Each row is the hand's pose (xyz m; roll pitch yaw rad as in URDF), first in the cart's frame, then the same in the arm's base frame.
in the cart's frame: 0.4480 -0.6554 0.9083 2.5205 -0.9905 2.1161
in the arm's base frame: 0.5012 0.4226 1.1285 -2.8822 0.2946 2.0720
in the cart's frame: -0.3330 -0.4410 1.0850 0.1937 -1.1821 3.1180
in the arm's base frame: -0.3179 0.5459 1.1618 1.9769 -0.1845 2.0147
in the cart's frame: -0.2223 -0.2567 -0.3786 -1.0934 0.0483 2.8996
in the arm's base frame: -0.1742 -0.8864 0.8209 0.3838 -0.0425 -3.0264
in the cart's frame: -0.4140 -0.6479 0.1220 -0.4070 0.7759 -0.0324
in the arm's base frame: -0.2751 -0.4325 1.2944 -2.0935 0.2469 -0.7157
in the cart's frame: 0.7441 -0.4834 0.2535 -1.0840 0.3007 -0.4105
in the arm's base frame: 0.7750 -0.1907 0.8206 -2.5312 -0.0882 -0.2490
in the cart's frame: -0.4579 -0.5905 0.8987 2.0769 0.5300 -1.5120
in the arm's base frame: -0.3821 0.3396 1.3229 1.5254 -0.8658 -1.0368
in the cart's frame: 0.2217 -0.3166 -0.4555 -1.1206 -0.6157 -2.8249
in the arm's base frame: 0.2720 -0.9288 0.7450 0.7500 -0.5417 2.5334
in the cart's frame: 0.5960 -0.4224 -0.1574 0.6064 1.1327 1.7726
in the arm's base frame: 0.6415 -0.6076 0.7669 -3.0906 0.4726 -1.7346
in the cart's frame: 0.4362 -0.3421 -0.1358 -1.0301 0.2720 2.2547
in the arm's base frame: 0.4643 -0.5944 0.7376 0.6167 0.5996 -2.8115
